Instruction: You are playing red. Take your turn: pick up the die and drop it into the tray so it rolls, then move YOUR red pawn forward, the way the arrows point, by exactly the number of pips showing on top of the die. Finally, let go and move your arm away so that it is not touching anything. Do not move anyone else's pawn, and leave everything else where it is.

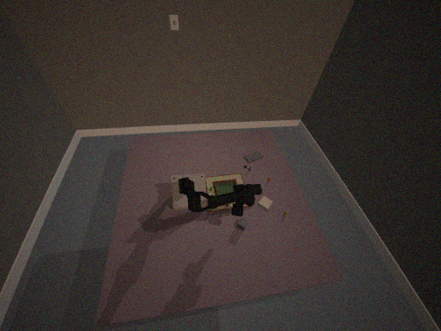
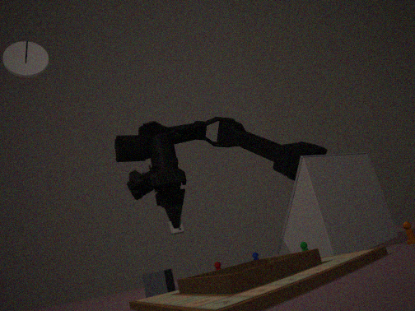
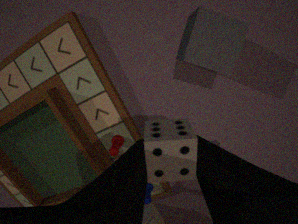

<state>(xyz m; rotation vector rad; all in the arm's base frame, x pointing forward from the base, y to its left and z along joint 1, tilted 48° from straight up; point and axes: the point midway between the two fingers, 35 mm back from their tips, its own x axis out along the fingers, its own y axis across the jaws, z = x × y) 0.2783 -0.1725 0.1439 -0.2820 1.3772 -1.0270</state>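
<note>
Right now the red pawn is 30 mm behind my gripper tip, 80 mm to the left of it and 100 mm below it. From my gripper tip the other things lie so: green-felt tray: 190 mm to the left, 120 mm below; then white die: right at my gripper tip; then blue pawn: 120 mm behind, 90 mm to the left, 100 mm below.
</note>
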